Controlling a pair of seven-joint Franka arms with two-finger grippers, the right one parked.
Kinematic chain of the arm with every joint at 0, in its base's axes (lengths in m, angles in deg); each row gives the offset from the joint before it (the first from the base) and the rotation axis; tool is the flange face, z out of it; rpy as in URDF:
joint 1: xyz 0 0 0.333 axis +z
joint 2: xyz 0 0 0 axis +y
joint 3: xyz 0 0 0.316 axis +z
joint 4: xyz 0.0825 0 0 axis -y
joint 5: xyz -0.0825 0 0.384 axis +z
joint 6: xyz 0 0 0 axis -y
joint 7: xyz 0.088 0 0 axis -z
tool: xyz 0 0 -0.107 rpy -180 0 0
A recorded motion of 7 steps. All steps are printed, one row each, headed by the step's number.
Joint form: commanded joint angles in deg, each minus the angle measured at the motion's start. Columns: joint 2, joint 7, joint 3, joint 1, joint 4, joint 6, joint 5.
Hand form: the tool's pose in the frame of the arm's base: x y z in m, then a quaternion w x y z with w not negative. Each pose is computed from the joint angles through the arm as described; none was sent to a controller.
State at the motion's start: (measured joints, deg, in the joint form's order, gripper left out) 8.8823 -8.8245 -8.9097 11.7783 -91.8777 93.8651 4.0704
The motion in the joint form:
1: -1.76 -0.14 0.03 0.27 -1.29 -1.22 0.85
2: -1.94 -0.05 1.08 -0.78 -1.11 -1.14 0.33
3: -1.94 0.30 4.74 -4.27 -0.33 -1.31 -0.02
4: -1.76 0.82 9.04 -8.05 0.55 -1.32 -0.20
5: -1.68 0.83 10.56 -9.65 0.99 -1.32 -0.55
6: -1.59 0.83 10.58 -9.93 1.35 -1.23 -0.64
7: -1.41 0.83 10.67 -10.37 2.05 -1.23 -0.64
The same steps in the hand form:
1: 0.5847 0.0457 0.5322 0.03636 -0.99220 -0.10058 0.06408
2: 0.5847 0.0442 0.5354 0.03298 -0.99255 -0.10045 0.06064
3: 0.5859 0.0436 0.5411 0.03332 -0.99290 -0.09956 0.05587
4: 0.5878 0.0465 0.5463 0.03559 -0.99309 -0.09992 0.05022
5: 0.5889 0.0443 0.5490 0.03415 -0.99333 -0.09953 0.04710
6: 0.5901 0.0415 0.5512 0.03340 -0.99371 -0.09740 0.04391
7: 0.5921 0.0379 0.5551 0.03350 -0.99419 -0.09451 0.03927

